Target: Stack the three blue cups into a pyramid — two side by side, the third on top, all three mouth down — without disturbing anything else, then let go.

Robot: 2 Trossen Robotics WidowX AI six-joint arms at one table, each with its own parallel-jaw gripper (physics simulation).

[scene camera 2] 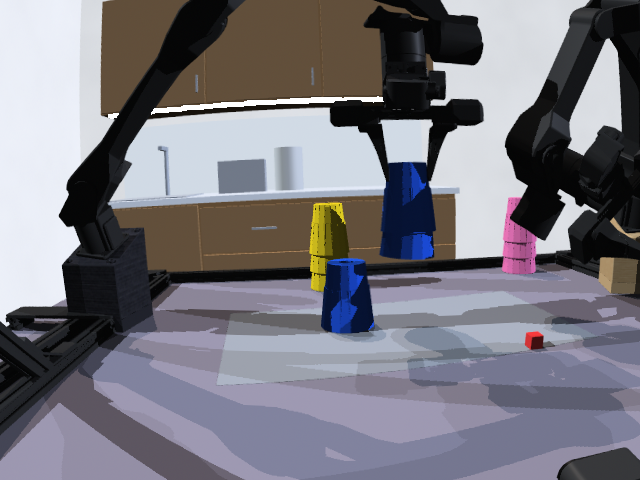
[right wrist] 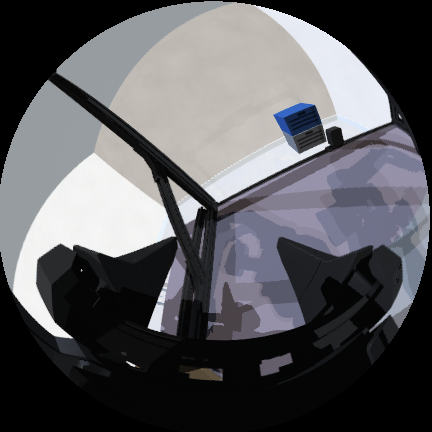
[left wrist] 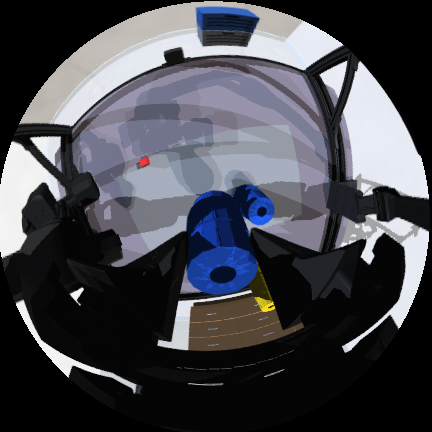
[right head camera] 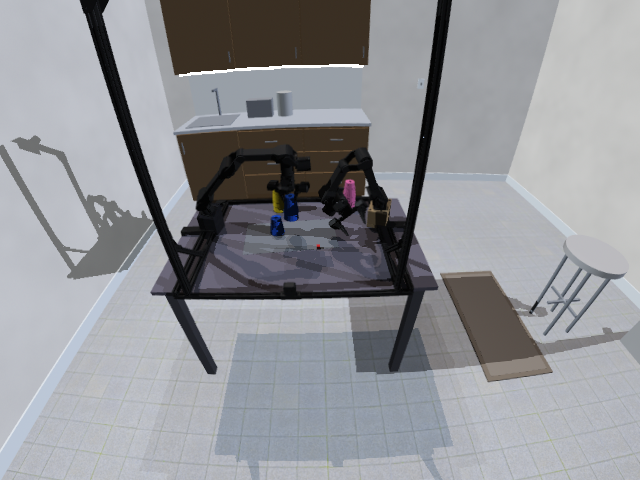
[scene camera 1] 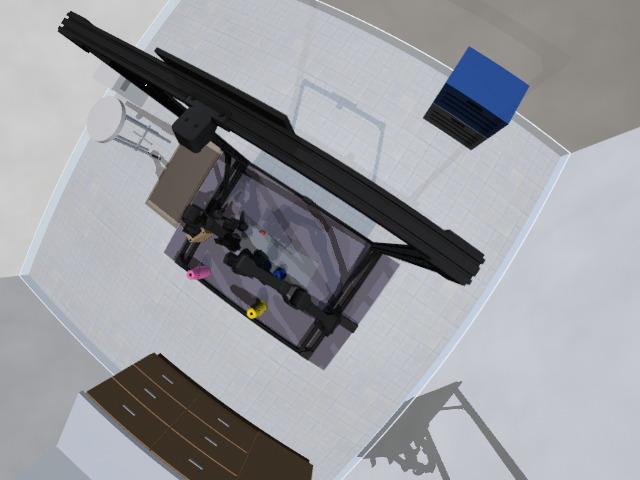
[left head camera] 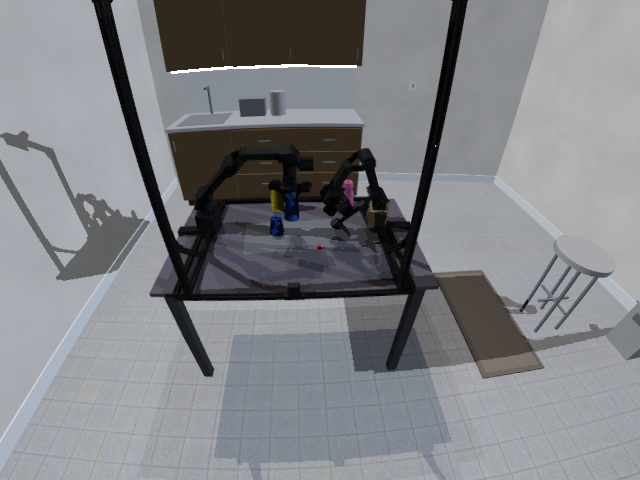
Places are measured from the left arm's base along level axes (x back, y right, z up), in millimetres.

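Pixels of known places: left gripper, fingertip midpoint: [scene camera 2: 408, 181] [left wrist: 219, 234] [right head camera: 289, 202] [left head camera: 290, 202]; right gripper, fingertip midpoint: [right wrist: 228, 242] [left wrist: 58, 175] [right head camera: 356, 229] [scene camera 1: 235, 207] [left head camera: 358, 230]; left arm's base, origin of the base link: [scene camera 2: 103, 245] [left wrist: 360, 205] [right head camera: 208, 210] [scene camera 1: 327, 323] [left head camera: 206, 209]; right arm's base, origin of the base link: [scene camera 2: 634, 222] [right head camera: 379, 204] [scene camera 1: 193, 230] [left head camera: 379, 205].
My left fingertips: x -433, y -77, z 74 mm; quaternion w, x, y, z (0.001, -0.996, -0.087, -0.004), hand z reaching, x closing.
For each thing: its middle in the pictures, then the offset to it from my left fingertips.
- blue cup, body centre: [scene camera 2: 348, 295] [left wrist: 252, 202] [left head camera: 276, 225] [right head camera: 276, 225] [scene camera 1: 278, 274] dz -149, dx +82, dy -1 mm
- yellow cup stack, body centre: [scene camera 2: 327, 229] [left wrist: 266, 291] [scene camera 1: 255, 311] [left head camera: 276, 193] [right head camera: 277, 193] dz -84, dx +169, dy -206 mm
- pink stack, body centre: [scene camera 2: 519, 234] dz -116, dx -193, dy -386 mm
- small red cube, body centre: [scene camera 2: 534, 340] [left wrist: 144, 161] dz -183, dx -158, dy +55 mm
One blue cup [scene camera 2: 347, 299] [left head camera: 276, 226] [left wrist: 255, 204] stands mouth down on the pale rectangle [scene camera 2: 258, 356] on the table. My left gripper [scene camera 2: 408, 178] [left wrist: 219, 234] is shut on two blue cups [scene camera 2: 407, 211] [left head camera: 291, 209] [left wrist: 215, 225], which look nested, one over the other, mouth down. It holds them upright above the table, behind and to the right of the standing cup in scene camera 2, not touching it. My right gripper [right wrist: 228, 242] [left head camera: 357, 222] is open and empty, low over the right part of the table; its fingertips do not show in scene camera 2.
A yellow cup stack [scene camera 2: 324, 232] stands behind the standing blue cup, a pink stack [scene camera 2: 519, 255] at the back right. A small red cube [scene camera 2: 534, 339] [left wrist: 144, 162] lies by the pale rectangle's front edge. A wooden box [left head camera: 377, 214] is beside the right arm.
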